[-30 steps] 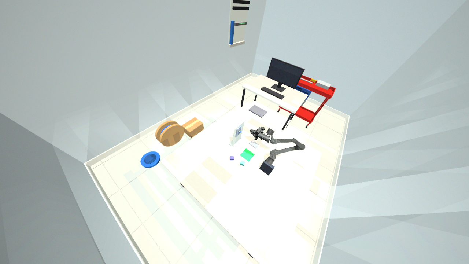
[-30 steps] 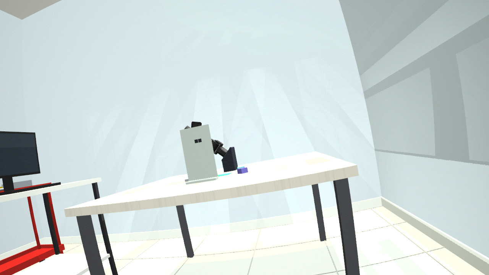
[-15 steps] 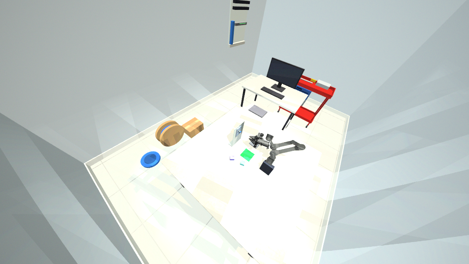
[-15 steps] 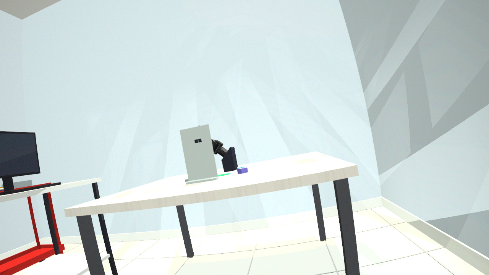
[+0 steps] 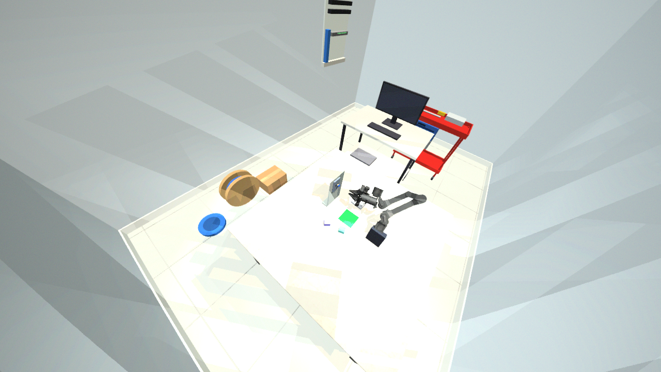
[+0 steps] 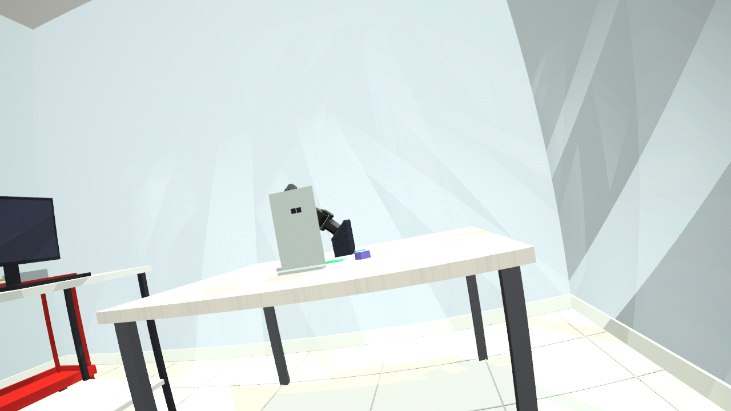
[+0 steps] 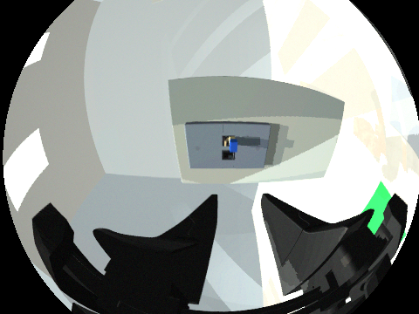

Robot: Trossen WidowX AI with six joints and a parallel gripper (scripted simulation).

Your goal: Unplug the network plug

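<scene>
My gripper tip is now 100 mm short of the blue network plug. Round my gripper tip: upright panel (120 mm ahead, 80 mm below); then green marked square (220 mm below, 80 mm behind, 50 mm to the left).
</scene>
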